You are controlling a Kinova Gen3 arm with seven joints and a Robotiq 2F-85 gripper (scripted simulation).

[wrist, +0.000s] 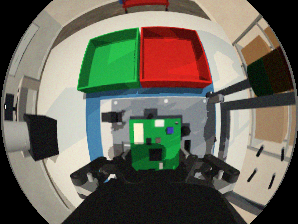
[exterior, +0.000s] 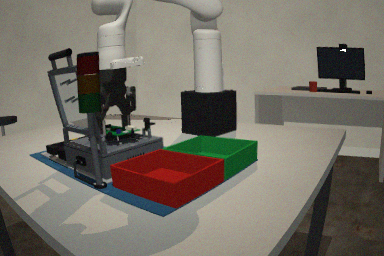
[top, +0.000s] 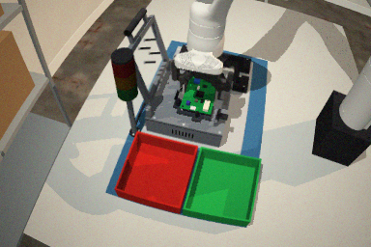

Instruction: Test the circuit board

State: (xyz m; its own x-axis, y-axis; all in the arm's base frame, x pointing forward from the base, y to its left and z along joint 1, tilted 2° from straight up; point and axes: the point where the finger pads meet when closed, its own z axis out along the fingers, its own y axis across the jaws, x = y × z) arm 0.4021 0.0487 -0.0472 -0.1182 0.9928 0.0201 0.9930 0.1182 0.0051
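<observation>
Right now the green circuit board is right at my hand. Also, from my hand: tester lid 130 mm ahead, 20 mm to the left, 100 mm above; then green bin 130 mm behind, 190 mm to the left, 70 mm below; then red bin 20 mm ahead, 210 mm to the left, 70 mm below.
</observation>
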